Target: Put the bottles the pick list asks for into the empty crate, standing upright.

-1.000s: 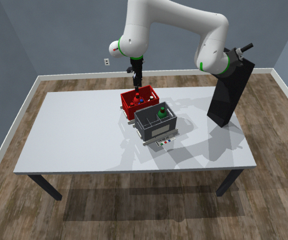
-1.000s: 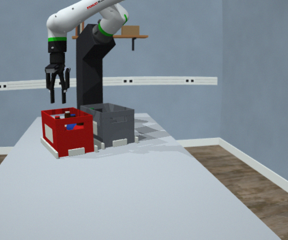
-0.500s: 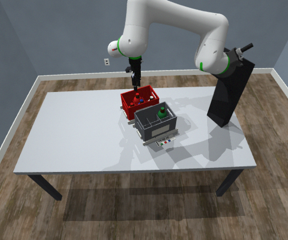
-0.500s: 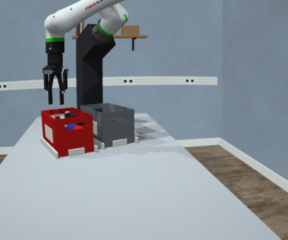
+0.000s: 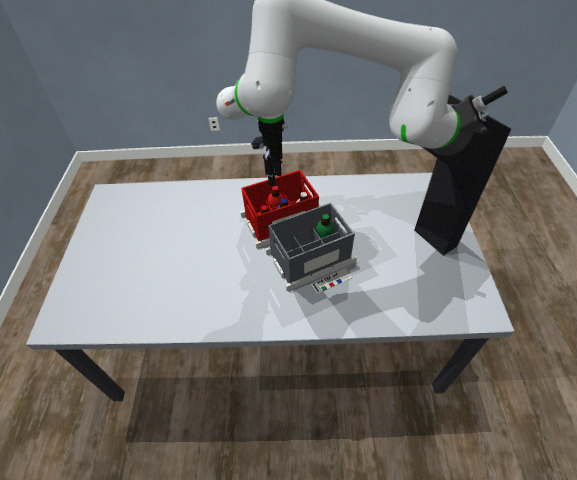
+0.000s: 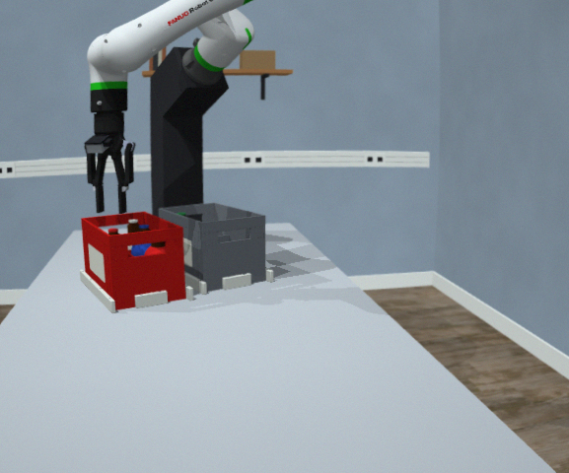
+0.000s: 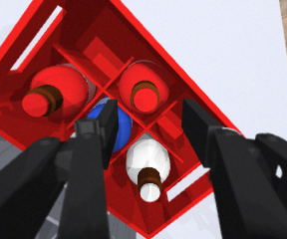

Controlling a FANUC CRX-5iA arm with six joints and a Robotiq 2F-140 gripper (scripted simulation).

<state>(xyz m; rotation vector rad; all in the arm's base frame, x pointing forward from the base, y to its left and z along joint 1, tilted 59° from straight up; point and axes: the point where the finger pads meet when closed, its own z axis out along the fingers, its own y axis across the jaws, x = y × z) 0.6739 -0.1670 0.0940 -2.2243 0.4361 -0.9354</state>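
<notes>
Now: hand 15 cm above the red bottle. From my hand the other things lie so: white-capped bottle: 15 cm below, 12 cm behind, 1 cm to the left; then red crate: 15 cm below, 3 cm to the left, 3 cm behind; then blue-label bottle: 15 cm below, 6 cm to the left, 6 cm behind.
</notes>
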